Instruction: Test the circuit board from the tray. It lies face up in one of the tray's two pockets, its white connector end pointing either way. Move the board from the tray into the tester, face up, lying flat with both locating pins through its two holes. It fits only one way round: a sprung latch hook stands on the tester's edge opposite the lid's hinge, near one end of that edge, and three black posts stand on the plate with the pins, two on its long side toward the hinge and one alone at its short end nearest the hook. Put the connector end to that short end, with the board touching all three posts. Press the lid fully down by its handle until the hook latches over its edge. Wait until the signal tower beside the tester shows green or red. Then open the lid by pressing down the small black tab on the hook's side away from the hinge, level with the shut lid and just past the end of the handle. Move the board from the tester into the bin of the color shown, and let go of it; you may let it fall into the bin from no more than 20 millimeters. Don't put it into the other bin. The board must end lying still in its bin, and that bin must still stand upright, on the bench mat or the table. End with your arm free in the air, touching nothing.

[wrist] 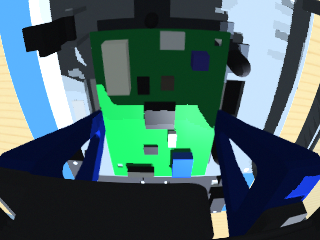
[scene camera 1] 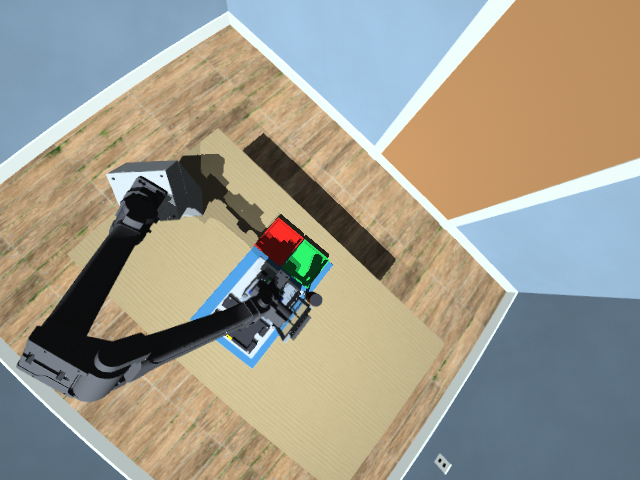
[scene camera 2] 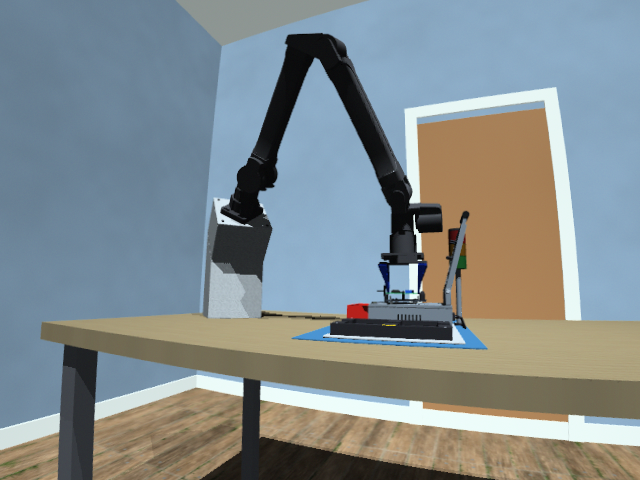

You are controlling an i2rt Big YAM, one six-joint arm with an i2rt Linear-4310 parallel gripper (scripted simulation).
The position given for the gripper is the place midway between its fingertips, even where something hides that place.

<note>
In view: the gripper (scene camera 2: 403, 294), a red bin (scene camera 1: 279, 241) and a green bin (scene camera 1: 305, 264).
The gripper also shows in the wrist view (wrist: 159, 118). The wrist view misses the red bin: it is out of frame. The wrist view misses the green bin: it is out of frame.
</note>
